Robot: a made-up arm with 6 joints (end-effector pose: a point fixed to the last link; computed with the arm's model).
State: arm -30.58 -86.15 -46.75 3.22 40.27 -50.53
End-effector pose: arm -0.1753 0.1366 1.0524 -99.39 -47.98 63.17
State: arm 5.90 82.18 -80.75 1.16 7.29 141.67
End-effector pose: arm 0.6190 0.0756 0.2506 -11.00 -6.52 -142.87
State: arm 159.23 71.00 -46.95 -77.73 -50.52 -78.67
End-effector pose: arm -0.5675 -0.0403 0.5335 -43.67 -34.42 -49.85
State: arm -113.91 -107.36 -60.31 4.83 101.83 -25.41
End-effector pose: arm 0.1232 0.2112 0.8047 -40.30 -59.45 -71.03
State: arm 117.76 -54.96 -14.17 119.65 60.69 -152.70
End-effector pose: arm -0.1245 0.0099 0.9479 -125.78 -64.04 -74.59
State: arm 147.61 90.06 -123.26 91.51 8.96 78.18
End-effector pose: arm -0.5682 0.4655 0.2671 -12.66 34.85 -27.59
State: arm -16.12 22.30 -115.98 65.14 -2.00 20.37
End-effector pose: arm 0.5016 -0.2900 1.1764 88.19 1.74 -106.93
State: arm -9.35 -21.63 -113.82 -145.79 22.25 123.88
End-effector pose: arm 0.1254 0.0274 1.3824 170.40 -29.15 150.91
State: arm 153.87 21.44 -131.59 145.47 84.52 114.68
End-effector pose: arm -0.4927 0.0950 1.3406 176.59 35.63 -92.30
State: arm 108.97 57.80 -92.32 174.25 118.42 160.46
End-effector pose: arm -0.3083 0.7585 0.8249 -176.02 -26.37 -82.95
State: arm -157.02 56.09 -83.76 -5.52 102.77 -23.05
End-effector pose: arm -0.4117 -0.1619 0.4788 38.28 70.22 -104.85
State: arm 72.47 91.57 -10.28 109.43 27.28 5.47
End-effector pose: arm 0.0517 0.0745 0.4247 -77.80 -23.70 -52.85
